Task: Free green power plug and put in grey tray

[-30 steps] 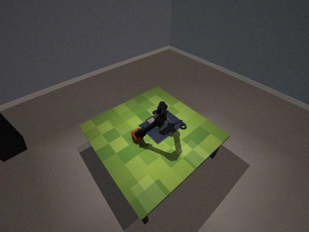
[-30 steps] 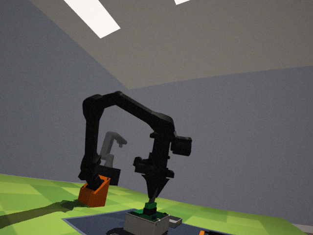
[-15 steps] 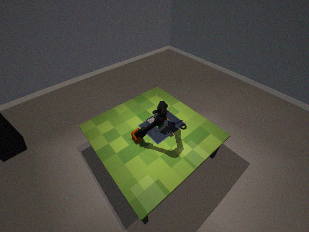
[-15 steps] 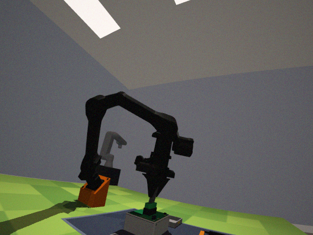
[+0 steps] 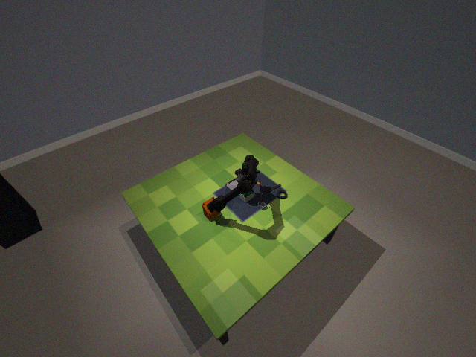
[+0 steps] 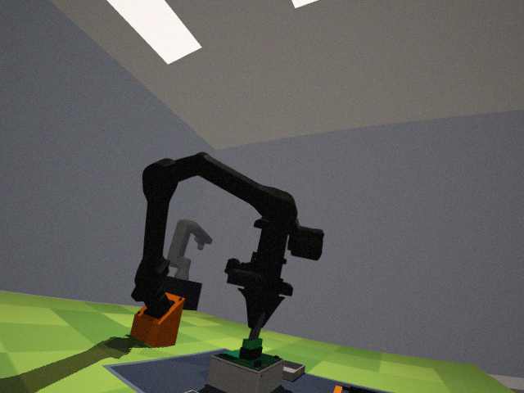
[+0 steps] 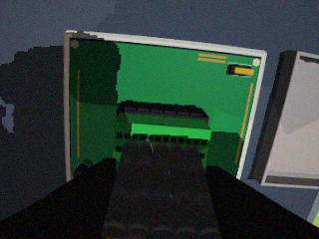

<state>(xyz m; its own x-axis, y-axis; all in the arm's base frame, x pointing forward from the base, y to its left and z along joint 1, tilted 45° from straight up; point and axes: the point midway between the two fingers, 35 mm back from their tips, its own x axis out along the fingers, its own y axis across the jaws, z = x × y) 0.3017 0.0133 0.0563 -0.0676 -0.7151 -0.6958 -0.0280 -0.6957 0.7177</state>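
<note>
The green power plug is 30 mm below my gripper tip. Also, from my gripper tip: dark mat (110 mm below, 50 mm ahead); dark bar (210 mm ahead, 110 mm to the right, 110 mm below).
</note>
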